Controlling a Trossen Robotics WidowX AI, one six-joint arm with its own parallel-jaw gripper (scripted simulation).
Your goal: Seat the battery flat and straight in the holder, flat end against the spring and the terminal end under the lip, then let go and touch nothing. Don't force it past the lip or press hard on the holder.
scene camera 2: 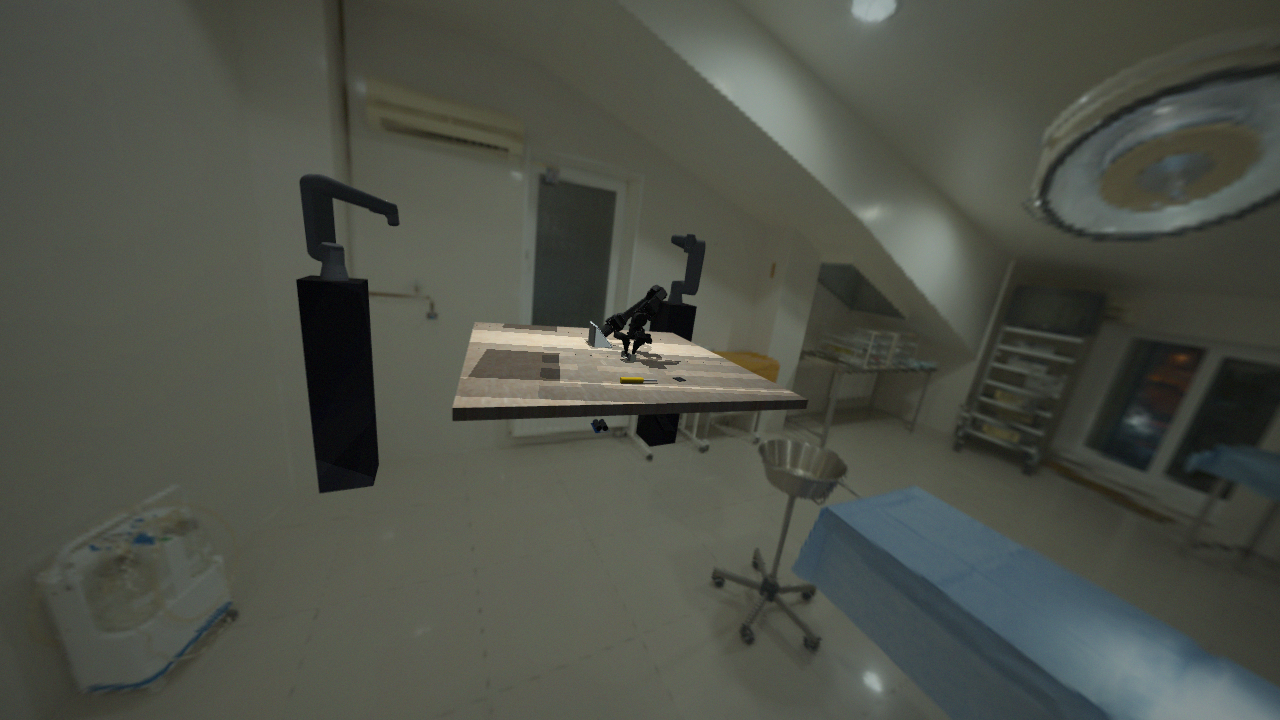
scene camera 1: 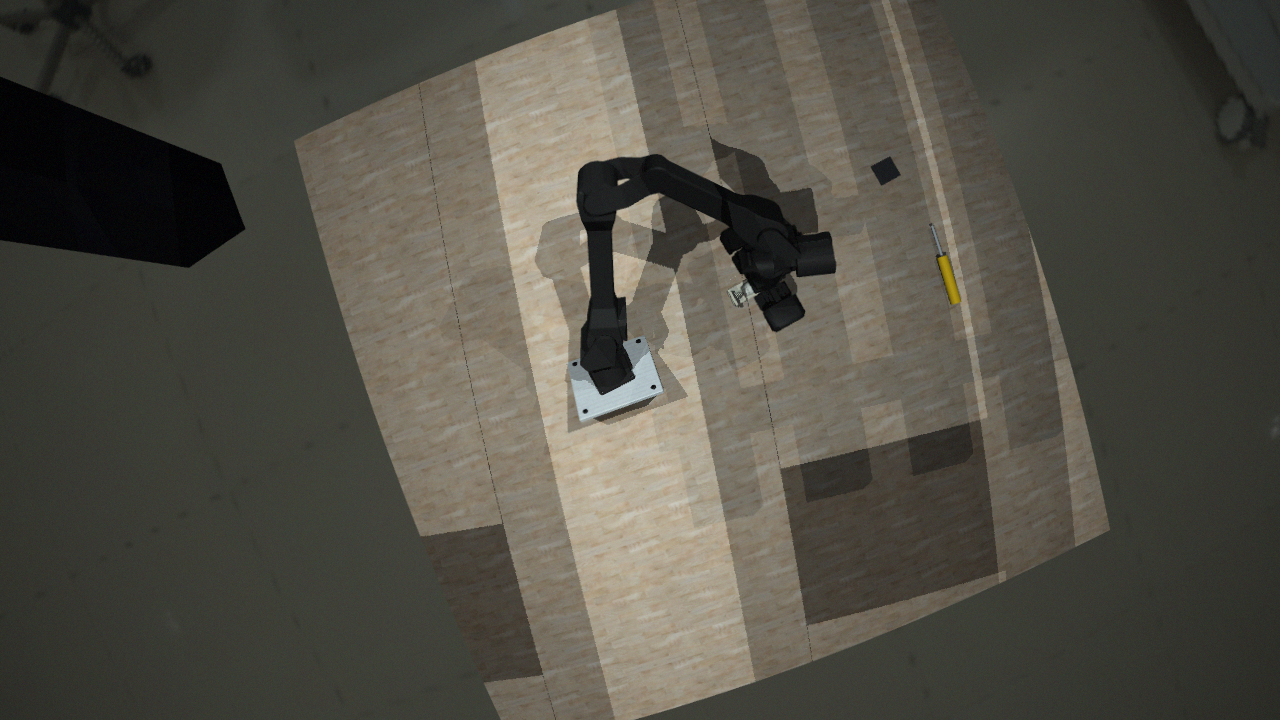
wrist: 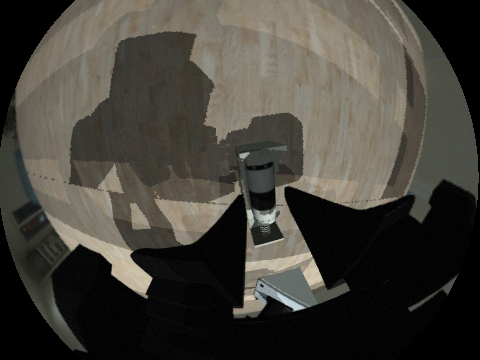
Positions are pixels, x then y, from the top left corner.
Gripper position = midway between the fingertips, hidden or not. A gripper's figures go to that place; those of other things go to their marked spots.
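Labels:
Battery [wrist: 261,178] at 0.08 m from the lens; my gripper [wrist: 264,195] at 0.10 m from the lens.

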